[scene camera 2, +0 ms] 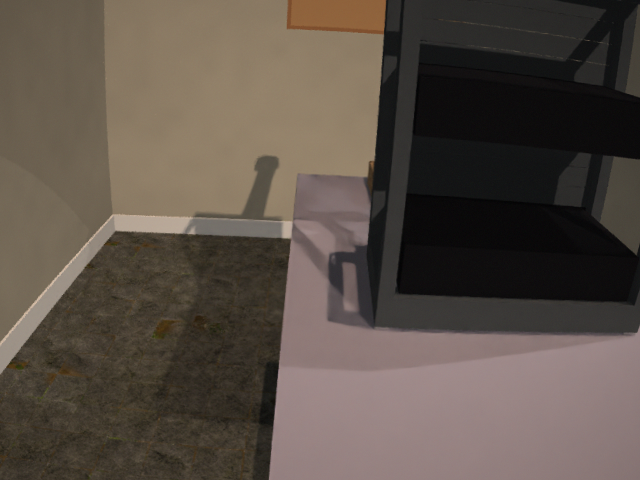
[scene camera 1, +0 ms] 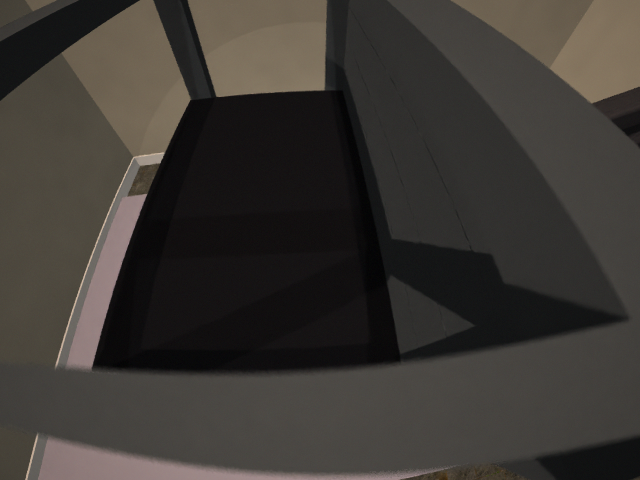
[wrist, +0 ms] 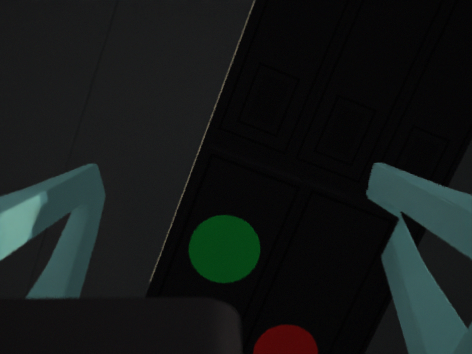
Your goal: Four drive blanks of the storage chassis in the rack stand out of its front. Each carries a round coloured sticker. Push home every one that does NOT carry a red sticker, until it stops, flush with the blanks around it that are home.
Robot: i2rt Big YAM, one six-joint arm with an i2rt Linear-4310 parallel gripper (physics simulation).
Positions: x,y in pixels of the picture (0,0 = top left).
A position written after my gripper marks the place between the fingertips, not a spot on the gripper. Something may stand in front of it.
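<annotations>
You can see my gripper in the wrist view (235,178). Scene camera 2 does not show my gripper, which is hidden by a rack, and scene camera 1 does not show my gripper, which is hidden by a rack there too. The rack itself is visible in the wrist view (328,95), in scene camera 1 (424,264) and in scene camera 2 (491,169).
</annotations>
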